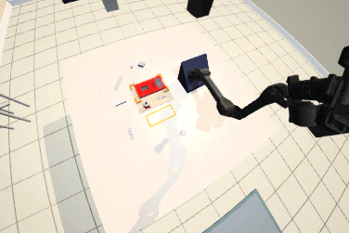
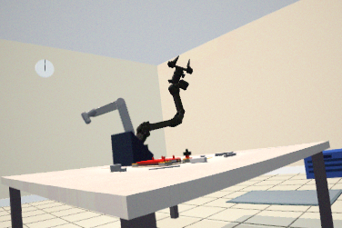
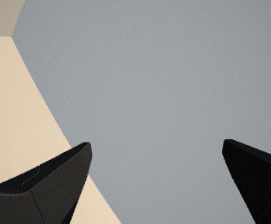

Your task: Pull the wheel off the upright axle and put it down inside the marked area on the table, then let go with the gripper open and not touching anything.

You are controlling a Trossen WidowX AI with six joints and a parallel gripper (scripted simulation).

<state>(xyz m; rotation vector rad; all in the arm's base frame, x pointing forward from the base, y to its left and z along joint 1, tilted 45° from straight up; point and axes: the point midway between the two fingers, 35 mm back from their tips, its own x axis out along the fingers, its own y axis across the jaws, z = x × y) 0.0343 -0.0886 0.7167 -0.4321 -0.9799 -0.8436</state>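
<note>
The dark wheel lies 27 cm ahead of my gripper tip, 46 cm to the right of it and 68 cm below it. The rest, counted from my gripper tip: upright axle (27 cm ahead, 46 cm to the right, 68 cm below).
</note>
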